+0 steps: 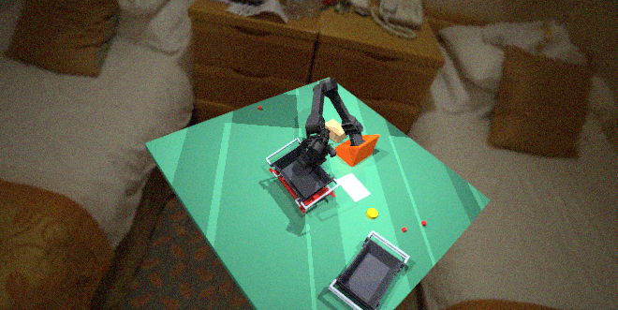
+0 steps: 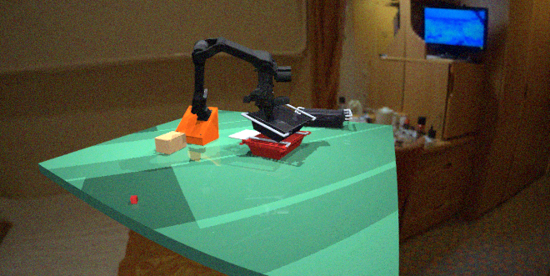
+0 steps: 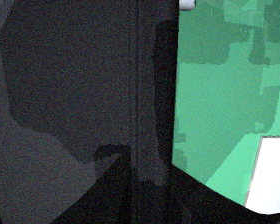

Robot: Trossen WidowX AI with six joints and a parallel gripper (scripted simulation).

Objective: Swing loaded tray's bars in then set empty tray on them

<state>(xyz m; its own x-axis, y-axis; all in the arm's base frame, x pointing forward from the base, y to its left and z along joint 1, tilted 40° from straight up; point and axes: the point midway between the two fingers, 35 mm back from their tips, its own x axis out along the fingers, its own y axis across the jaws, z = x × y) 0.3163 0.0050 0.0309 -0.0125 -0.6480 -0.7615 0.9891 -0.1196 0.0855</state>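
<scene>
Now: gripper tip 70 mm short of the black tray, 10 mm to the left of it and 10 mm below it. From my gripper tip the other things lie so: tan block: 380 mm behind, 170 mm to the right, 90 mm below; then yellow disc: 310 mm to the left, 110 mm below, 110 mm behind; then white card: 170 mm behind, 150 mm to the left, 110 mm below.
</scene>
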